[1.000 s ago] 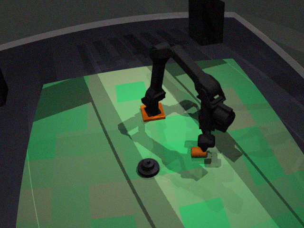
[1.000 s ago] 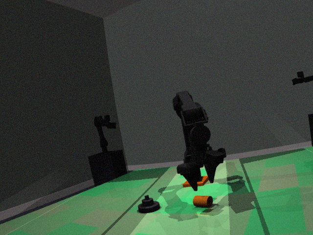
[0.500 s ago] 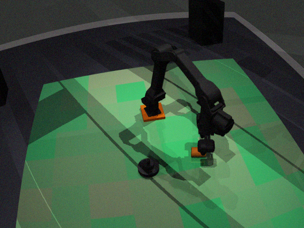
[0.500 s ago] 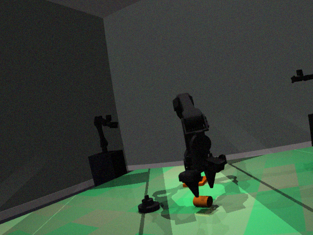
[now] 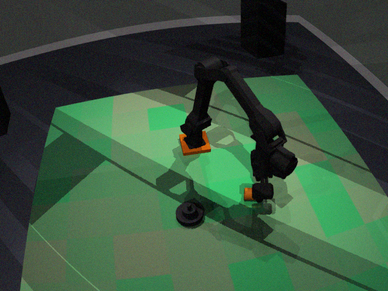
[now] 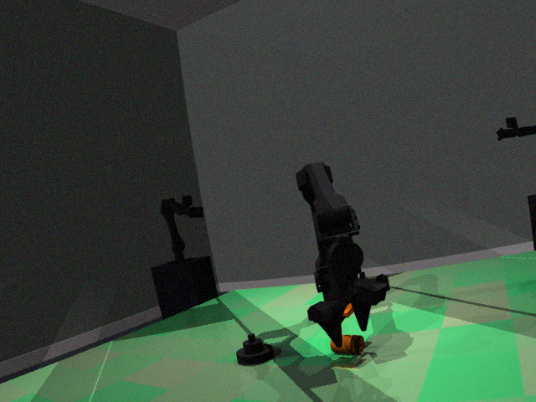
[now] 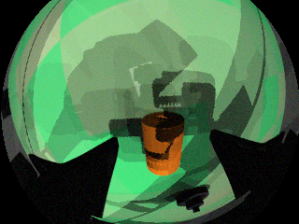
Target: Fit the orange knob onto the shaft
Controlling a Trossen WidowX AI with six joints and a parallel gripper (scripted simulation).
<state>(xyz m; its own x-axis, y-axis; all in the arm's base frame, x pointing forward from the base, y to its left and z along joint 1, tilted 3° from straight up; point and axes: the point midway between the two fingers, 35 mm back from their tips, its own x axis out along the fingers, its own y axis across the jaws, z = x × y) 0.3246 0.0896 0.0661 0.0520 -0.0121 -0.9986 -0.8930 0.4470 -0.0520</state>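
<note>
The orange knob lies 1 cm behind my gripper tip, 1 cm to the right of it and 1 cm below it. From my gripper tip the other things lie so: dark round pedestal: 2 cm behind, 23 cm to the right.
</note>
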